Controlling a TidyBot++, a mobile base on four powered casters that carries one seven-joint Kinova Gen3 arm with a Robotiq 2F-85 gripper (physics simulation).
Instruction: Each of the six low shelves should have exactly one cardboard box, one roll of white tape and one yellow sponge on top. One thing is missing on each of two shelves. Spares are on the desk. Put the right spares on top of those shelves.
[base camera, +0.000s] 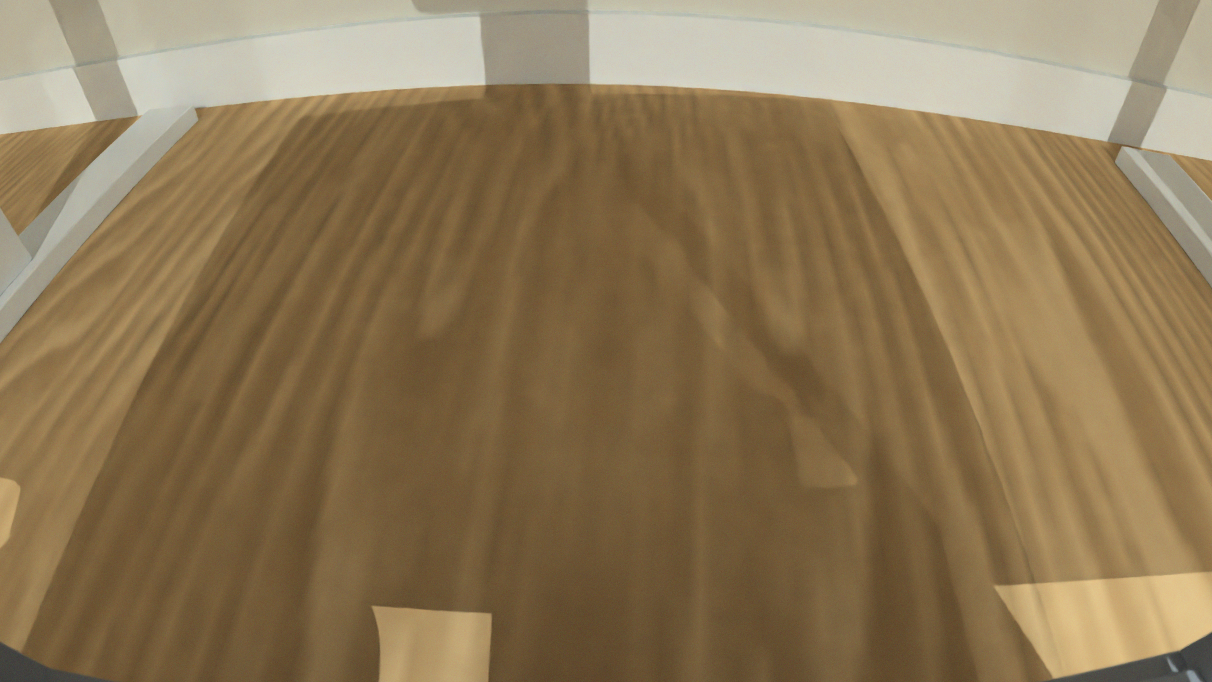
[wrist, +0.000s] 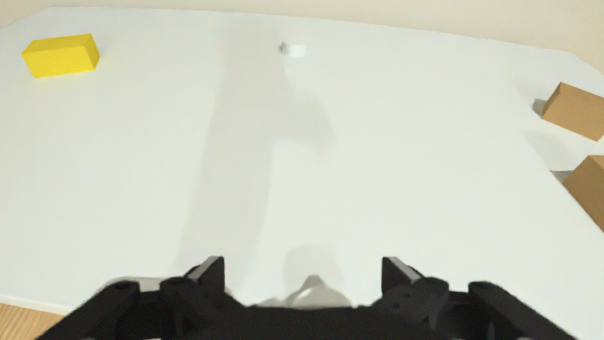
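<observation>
In the wrist view a yellow sponge (wrist: 61, 59) lies at the back left of the white desk (wrist: 400, 165). A small roll of white tape (wrist: 294, 49) stands near the desk's back edge, in the middle. Two cardboard boxes are at the right, one (wrist: 577, 111) farther back and one (wrist: 590, 190) nearer, both cut off by the view's edge. My gripper (wrist: 303, 274) is open and empty at the bottom of the wrist view, with the tape and sponge well beyond its fingertips. The six low shelves do not show in either view.
In the base camera view, grey leg bars stand on the wooden floor (base camera: 593, 381) at the left (base camera: 110, 199) and at the right (base camera: 1173, 212). A pale wall with a white baseboard (base camera: 762, 63) runs across the back. The desk's front left edge shows in the wrist view.
</observation>
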